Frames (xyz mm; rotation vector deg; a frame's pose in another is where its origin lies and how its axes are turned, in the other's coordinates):
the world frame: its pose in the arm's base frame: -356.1 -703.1 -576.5 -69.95 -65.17 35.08
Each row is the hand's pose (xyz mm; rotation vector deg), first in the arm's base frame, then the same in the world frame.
Working: the arm's base frame: its pose in the world frame: 935.6 -269.4 -74.5 69.95 65.17 -35.08

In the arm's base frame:
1: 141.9 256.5 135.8 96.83 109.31 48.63
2: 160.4 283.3 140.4 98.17 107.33 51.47
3: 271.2 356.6 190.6 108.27 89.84 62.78
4: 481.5 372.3 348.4 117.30 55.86 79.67
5: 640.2 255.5 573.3 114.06 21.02 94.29
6: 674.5 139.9 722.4 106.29 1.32 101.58
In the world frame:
1: 1255.9 -295.4 -108.0 -119.88 -31.26 -28.12
2: 1287.4 -288.5 -114.2 -121.31 -28.28 -28.32
3: 1408.4 -293.1 -188.5 -130.55 -10.85 -22.20
4: 1552.2 -396.0 -383.6 -144.61 19.52 -11.43
5: 1585.4 -610.1 -589.8 -156.88 50.74 -3.31
6: 1548.5 -776.7 -677.3 -163.69 69.80 -0.36

